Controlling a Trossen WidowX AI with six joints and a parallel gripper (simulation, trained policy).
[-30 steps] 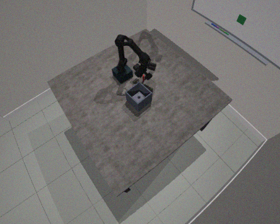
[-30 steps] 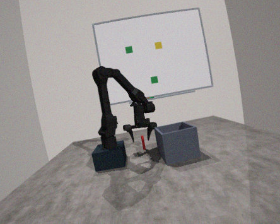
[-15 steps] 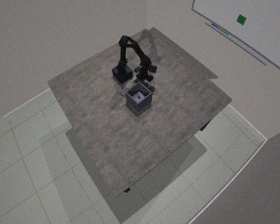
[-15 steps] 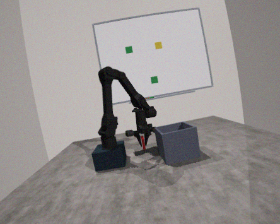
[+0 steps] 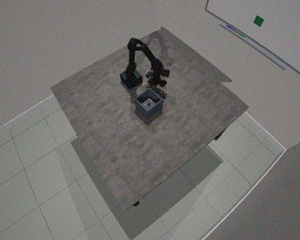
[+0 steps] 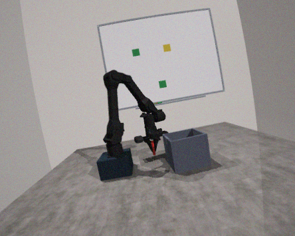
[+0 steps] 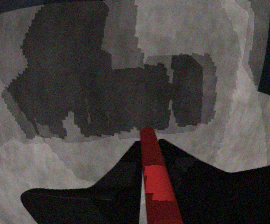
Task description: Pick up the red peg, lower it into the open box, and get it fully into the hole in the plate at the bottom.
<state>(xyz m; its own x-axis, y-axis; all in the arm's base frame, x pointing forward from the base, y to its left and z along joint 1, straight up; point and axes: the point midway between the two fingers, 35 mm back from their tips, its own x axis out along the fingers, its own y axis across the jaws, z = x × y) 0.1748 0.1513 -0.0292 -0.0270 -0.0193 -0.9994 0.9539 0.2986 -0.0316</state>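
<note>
Right now my gripper tip is 150 mm short of the grey plate, 170 mm to the left of it and 20 mm below it. The rest, counted from my gripper tip: red peg 20 mm above.
</note>
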